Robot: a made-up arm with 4 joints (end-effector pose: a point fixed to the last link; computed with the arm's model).
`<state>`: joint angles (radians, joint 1 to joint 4).
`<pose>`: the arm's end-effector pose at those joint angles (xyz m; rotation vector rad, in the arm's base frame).
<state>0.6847 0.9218 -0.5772 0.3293</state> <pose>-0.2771 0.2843 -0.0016 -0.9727 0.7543 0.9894</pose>
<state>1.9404 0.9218 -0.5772 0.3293</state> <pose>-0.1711 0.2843 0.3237 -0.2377 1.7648 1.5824</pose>
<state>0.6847 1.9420 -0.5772 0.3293</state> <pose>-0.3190 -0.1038 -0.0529 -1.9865 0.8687 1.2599</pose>
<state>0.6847 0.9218 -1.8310 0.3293</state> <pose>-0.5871 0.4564 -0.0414 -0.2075 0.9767 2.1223</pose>
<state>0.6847 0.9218 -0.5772 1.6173</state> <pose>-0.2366 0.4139 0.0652 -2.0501 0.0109 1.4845</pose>
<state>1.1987 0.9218 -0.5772 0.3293</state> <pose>-0.2854 0.2843 0.1462 -0.7200 1.1778 1.2578</pose>
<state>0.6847 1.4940 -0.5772 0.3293</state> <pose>-0.3323 0.0741 -0.0691 -1.5331 0.8331 1.1565</pose>
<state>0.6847 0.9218 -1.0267 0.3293</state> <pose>-0.3688 0.3638 -0.0620 -0.7431 0.8566 1.4128</pose>
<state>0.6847 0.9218 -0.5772 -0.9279</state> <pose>-0.4146 0.3033 -0.0537 0.1280 1.1383 0.3407</pose>
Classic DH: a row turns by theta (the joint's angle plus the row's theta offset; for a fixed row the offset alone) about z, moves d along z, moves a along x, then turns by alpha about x. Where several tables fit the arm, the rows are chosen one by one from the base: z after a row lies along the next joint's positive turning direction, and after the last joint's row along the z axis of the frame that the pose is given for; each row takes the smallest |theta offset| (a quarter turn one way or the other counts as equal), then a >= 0, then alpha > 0; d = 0 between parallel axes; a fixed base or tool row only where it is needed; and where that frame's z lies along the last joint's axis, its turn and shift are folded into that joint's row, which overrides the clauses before.
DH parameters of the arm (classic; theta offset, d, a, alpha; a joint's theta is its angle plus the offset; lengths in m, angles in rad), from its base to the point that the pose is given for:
base (fixed): 0 0.088 0 -1.5708
joint 1: -1.5708 0.031 0.069 1.5708
joint 2: 1.5708 0.462 0.397 -1.5708
joint 3: 0 -0.074 -0.051 1.5708
joint 4: 0 -0.258 -0.084 1.5708
tool (fixed): -1.5708 -0.094 0 0

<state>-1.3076 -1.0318 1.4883 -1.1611</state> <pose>-0.2768 0.1376 -0.2921 2.5467 -0.6544 -0.3790</pose>
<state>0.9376 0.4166 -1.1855 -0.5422</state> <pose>-0.3547 0.5669 0.1949 0.6212 1.3874 0.9619</pose>
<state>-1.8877 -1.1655 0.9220 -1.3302</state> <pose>-0.1418 0.1389 -0.2637 2.4808 -0.7282 1.2377</pose>
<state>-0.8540 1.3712 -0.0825 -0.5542</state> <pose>0.0802 0.0504 -0.2456 -0.7819 -0.7354 -0.3012</pose>
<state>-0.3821 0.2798 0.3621 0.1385</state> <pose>-0.2589 0.1904 0.0005 -0.3394 -0.3981 -0.4387</pose>
